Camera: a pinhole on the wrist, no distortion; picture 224 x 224 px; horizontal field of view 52.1 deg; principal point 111.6 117.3 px. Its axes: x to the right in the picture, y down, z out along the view. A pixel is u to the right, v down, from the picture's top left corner.
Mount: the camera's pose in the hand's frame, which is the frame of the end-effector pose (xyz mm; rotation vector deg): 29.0 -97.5 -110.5 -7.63 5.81 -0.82
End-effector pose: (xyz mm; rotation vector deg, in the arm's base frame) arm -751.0 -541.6 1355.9 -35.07 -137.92 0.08
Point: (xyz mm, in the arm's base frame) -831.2 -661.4 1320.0
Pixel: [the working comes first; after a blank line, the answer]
In the camera's frame: -62.6 -60.6 156.4

19.8 28.5
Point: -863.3 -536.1 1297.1
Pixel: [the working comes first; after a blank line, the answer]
In the camera's frame: -8.7 33.0 231.2

103.0 150.0
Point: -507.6 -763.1 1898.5
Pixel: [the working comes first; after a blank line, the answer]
In the camera's frame: 82.5 -11.1 -496.5

behind the camera
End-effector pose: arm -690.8 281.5 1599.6 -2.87 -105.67 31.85
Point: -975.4 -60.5 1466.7
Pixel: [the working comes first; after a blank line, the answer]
In the camera's frame: -201.2 -155.2 485.1

16.6 44.0
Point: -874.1 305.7 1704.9
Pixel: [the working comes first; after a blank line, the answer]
In the camera's frame: 107.9 88.1 269.8

203.2 192.1
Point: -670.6 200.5 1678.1
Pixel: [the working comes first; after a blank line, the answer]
In the camera's frame: -1.0 -23.7 99.9

109.2 63.0
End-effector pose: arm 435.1 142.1 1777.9 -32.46 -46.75 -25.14
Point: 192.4 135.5 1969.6
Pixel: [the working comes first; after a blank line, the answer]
In the camera's frame: -59.7 -148.0 325.3

69.5 13.1
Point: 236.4 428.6 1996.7
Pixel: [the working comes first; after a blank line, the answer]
In the camera's frame: -77.7 68.5 528.7

77.9 147.0
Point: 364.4 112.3 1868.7
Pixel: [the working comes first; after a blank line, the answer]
In the camera's frame: -15.5 -16.8 179.9

91.8 95.9
